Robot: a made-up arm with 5 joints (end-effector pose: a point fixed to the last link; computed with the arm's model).
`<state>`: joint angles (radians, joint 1 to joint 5).
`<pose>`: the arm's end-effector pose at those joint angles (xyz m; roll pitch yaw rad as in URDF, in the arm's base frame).
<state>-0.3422 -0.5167 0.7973 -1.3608 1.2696</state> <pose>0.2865 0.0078 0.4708 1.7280 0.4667 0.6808</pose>
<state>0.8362 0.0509 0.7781 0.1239 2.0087</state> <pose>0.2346 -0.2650 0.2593 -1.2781 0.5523 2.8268</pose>
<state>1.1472 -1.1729 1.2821 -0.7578 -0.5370</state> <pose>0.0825 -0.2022 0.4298 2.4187 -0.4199 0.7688</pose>
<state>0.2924 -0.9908 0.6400 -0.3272 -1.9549</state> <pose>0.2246 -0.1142 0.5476 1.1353 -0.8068 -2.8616</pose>
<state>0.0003 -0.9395 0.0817 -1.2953 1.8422</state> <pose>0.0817 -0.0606 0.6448 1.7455 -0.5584 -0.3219</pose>
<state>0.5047 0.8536 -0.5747 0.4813 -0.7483</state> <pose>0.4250 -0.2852 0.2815 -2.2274 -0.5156 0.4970</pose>
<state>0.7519 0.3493 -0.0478 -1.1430 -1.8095</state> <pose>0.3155 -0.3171 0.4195 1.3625 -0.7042 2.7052</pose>
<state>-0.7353 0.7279 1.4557 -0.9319 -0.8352</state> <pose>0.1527 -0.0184 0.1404 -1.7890 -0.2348 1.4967</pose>
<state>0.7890 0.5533 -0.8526 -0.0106 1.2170</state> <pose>0.3206 -0.3462 0.5305 2.3955 1.1048 0.0916</pose>
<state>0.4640 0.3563 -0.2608 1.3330 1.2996</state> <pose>0.3877 -0.2346 0.3666 -1.6092 0.1371 2.4038</pose>
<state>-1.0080 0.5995 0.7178 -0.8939 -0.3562</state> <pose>0.2649 0.1843 0.1722 -2.6934 -0.3235 2.4271</pose>
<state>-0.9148 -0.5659 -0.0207 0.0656 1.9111</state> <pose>0.2217 0.1183 0.6408 1.0440 0.9572 0.2965</pose>
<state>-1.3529 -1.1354 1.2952 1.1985 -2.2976</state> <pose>0.1350 0.1117 0.3232 -1.4284 -0.1583 0.6148</pose>
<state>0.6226 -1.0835 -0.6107 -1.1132 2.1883</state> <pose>-0.1111 0.0613 0.6367 2.6014 -0.8792 -1.7607</pose>
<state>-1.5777 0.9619 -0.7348 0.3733 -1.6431</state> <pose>0.1102 0.4338 0.2794 -1.4657 -0.9666 1.4502</pose>
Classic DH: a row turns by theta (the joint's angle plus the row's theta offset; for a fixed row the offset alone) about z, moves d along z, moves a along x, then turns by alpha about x. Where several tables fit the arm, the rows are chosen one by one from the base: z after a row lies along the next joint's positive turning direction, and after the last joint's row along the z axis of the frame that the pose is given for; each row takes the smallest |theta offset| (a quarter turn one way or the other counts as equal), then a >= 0, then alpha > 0; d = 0 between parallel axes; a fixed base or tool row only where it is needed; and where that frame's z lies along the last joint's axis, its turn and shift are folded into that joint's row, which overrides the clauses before.
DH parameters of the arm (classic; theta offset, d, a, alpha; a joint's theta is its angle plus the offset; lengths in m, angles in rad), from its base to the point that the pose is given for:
base (fixed): -0.3028 0 0.0684 3.1416
joint 1: -0.3028 -0.301 0.0293 1.5708
joint 2: -1.2996 0 0.162 0
joint 3: 1.2477 0 0.2273 0
joint 4: -1.5189 -0.0463 0.011 1.5708
joint 5: -1.5708 -0.0597 0.0132 1.5708
tool (fixed): 3.1416 -0.0027 0 0

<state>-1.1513 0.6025 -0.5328 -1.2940 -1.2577</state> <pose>0.2773 0.3249 0.4569 1.6815 -0.3290 -2.3218</pose>
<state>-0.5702 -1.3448 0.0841 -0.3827 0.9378</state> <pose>0.0238 -0.1087 0.6559 1.5278 -0.0585 1.2045</pose>
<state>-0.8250 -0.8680 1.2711 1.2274 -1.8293</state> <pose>0.1976 0.0557 0.2974 -1.5861 0.0577 0.5661</pose>
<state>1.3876 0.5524 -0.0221 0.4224 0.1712</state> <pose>0.0798 -0.4220 0.2670 -2.1820 0.0989 0.3232</pose>
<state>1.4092 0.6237 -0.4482 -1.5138 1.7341</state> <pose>0.0842 -0.3943 0.4378 1.5323 0.2293 -1.5769</pose>
